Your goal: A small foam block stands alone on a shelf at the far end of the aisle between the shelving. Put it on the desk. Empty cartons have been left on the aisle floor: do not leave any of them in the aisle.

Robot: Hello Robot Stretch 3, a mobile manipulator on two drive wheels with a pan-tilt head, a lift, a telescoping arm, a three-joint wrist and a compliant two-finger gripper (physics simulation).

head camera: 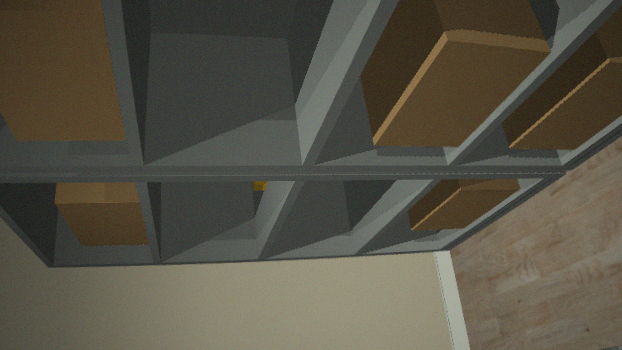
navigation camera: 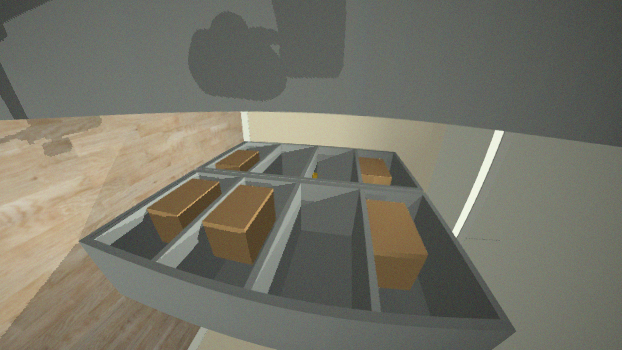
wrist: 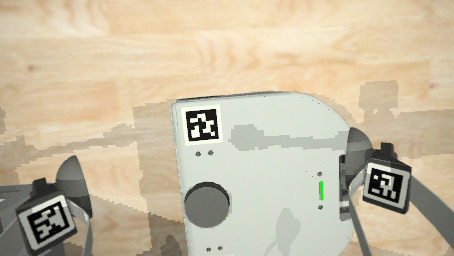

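Seen in the pictures: gripper, between the fingertips: (wrist: 218, 163); robot's base, origin of its link: (wrist: 210, 170).
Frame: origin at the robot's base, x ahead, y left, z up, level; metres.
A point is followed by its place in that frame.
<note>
A small yellow block (head camera: 259, 186) @[x 1.778, y -0.852, z 1.018 m] (navigation camera: 314, 175) @[x 1.762, y -0.858, z 1.011 m] shows in a compartment of the grey shelving (head camera: 225, 173) (navigation camera: 150, 285), partly hidden by the long board between the two rows of compartments. It lies beside a divider. My gripper (wrist: 218, 163) @[x -0.022, y -0.133, z 0.374 m] is open, its two fingers wide apart above my own base, with no object between the fingertips. The block does not show in the wrist view. The desk does not show in these views, and I cannot make out any carton on the aisle floor.
Brown boxes (head camera: 462, 95) (navigation camera: 390, 225) stand in several shelf compartments. A large grey surface (navigation camera: 425, 60) @[x 0.356, y 0.074, z 1.364 m] with dark shadows spans the top of the navigation view. Wooden floor (head camera: 540, 270) @[x 1.567, y -0.375, z 0.000 m] (navigation camera: 50, 190) @[x 0.367, y -0.332, z 0.000 m] (wrist: 250, 50) @[x -0.112, y -0.259, z 0.000 m] and a beige wall (head camera: 250, 305) @[x 2.208, y -0.475, z 1.032 m] (navigation camera: 325, 127) @[x 2.208, y -0.449, z 1.062 m] adjoin the shelving. My base (wrist: 270, 170) @[x -0.105, y -0.045, z 0.160 m] is below the gripper.
</note>
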